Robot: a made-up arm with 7 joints. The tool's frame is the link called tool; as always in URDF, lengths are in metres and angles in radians. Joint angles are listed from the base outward.
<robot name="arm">
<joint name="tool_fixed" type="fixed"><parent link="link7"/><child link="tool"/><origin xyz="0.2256 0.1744 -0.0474"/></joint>
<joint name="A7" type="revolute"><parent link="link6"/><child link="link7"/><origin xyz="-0.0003 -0.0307 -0.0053"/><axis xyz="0 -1 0"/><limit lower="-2.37" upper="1.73"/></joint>
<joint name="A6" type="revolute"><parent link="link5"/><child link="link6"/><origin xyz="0.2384 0.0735 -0.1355"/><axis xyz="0 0 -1"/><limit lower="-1.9" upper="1.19"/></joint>
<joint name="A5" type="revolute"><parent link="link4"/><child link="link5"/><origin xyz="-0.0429 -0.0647 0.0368"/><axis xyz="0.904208 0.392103 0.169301"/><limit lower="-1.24" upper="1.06"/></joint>
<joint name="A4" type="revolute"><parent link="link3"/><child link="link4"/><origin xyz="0.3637 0.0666 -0.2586"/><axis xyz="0 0 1"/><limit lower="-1.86" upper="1.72"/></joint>
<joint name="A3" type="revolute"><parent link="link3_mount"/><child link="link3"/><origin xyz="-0.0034 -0.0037 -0.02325"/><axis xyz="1 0 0"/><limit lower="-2.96" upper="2.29"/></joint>
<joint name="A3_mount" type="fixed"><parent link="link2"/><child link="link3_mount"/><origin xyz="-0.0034 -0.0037 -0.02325"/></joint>
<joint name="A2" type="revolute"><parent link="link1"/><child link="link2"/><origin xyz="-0.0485 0.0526 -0.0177"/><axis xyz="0 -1 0"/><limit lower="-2.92" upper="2.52"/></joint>
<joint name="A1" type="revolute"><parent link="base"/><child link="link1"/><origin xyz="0.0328 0.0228 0.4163"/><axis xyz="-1 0 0"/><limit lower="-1.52" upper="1.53"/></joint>
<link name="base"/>
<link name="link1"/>
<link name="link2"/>
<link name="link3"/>
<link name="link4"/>
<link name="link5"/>
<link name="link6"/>
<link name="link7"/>
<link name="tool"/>
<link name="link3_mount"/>
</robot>
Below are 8 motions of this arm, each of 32 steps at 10 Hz.
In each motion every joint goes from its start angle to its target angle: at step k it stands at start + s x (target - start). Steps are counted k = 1, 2, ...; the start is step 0. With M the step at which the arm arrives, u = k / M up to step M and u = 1 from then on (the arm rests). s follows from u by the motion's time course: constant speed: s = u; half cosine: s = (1 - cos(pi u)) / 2; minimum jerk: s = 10 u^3 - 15 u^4 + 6 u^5.
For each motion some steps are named. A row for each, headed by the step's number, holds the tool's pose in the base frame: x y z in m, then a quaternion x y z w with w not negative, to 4 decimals.
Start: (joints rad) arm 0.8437 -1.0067 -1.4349 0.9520 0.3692 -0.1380 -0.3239
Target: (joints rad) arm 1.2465 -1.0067 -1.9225 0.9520 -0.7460 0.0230 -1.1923
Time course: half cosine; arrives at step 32
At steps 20, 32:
20: 0.0450 -0.8083 0.6604 0.6659 -0.6581 -0.0827 0.3415
32: 0.2421 -0.7691 0.7349 0.7179 -0.4826 -0.0942 0.4929

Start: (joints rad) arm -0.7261 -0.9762 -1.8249 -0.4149 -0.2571 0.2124 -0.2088
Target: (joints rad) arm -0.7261 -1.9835 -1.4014 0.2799 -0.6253 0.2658 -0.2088
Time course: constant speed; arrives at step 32
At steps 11, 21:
11: 0.2084 0.2838 -0.4333 -0.5150 0.0535 0.4008 0.7558
21: -0.1726 0.3250 -0.4535 -0.4154 0.1095 0.6055 0.6699

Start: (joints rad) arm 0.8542 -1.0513 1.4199 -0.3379 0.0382 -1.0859 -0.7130
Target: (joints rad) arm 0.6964 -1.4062 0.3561 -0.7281 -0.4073 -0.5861 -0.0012
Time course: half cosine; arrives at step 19
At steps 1, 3, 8, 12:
1: 0.3325 0.0863 -0.3416 0.3355 0.4181 -0.0094 0.8441
3: 0.2958 0.0659 -0.3697 0.3190 0.4400 -0.0435 0.8383
8: 0.0421 -0.0729 -0.4705 0.1664 0.5485 -0.2169 0.7902
12: -0.2179 -0.2352 -0.4353 -0.0664 0.6157 -0.3097 0.7215

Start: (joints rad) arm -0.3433 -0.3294 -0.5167 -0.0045 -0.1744 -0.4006 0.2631
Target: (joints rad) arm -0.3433 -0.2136 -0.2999 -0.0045 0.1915 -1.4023 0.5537
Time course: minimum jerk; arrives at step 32
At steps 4, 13, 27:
4: 0.5088 0.3568 -0.2280 -0.0958 0.0121 0.2817 0.9546
13: 0.4495 0.4297 -0.1493 0.0453 -0.0229 0.4002 0.9150
27: 0.3353 0.4522 0.0587 0.3356 -0.1548 0.5857 0.7214

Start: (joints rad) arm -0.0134 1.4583 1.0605 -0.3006 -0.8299 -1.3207 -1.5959
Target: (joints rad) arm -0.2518 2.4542 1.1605 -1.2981 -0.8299 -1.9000 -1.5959
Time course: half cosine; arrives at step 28
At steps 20, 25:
20: 0.2178 0.2918 0.8283 -0.3813 -0.1465 0.1384 0.9022
25: 0.1673 0.2916 0.8137 -0.3873 -0.1805 0.1423 0.8929

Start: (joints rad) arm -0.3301 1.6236 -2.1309 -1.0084 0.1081 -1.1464 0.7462
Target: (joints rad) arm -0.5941 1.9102 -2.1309 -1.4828 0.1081 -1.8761 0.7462
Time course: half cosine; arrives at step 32
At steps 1, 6, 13, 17, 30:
1: -0.0509 -0.3568 0.9478 -0.7476 -0.4048 -0.3729 0.3717
6: -0.0658 -0.3639 0.9296 -0.7427 -0.3983 -0.3801 0.3811
13: -0.1105 -0.3824 0.8649 -0.7253 -0.3757 -0.4038 0.4121
17: -0.1380 -0.3910 0.8154 -0.7115 -0.3584 -0.4206 0.4342
30: -0.1854 -0.3954 0.6975 -0.6753 -0.3163 -0.4579 0.4840

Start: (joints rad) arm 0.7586 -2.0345 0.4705 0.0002 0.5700 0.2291 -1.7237
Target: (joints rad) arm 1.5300 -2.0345 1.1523 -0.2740 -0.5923 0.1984 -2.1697
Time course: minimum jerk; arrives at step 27
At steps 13, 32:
13: -0.4695 -0.0064 -0.2700 -0.5501 -0.5881 0.5711 0.1595
32: -0.4772 -0.3013 -0.1683 -0.5698 -0.3637 0.7173 0.1688

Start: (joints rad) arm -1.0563 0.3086 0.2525 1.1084 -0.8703 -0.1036 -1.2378
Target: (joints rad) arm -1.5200 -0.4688 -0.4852 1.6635 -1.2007 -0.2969 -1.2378
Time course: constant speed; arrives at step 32
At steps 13, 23, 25, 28, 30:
13: 0.6302 0.6846 0.5813 0.0110 -0.0967 0.2881 0.9526
23: 0.4448 0.8154 0.5699 -0.0446 -0.1697 0.3935 0.9024
25: 0.4009 0.8355 0.5733 -0.0529 -0.1900 0.4140 0.8886
28: 0.3319 0.8607 0.5809 -0.0635 -0.2238 0.4437 0.8655
30: 0.2840 0.8740 0.5874 -0.0692 -0.2482 0.4625 0.8484

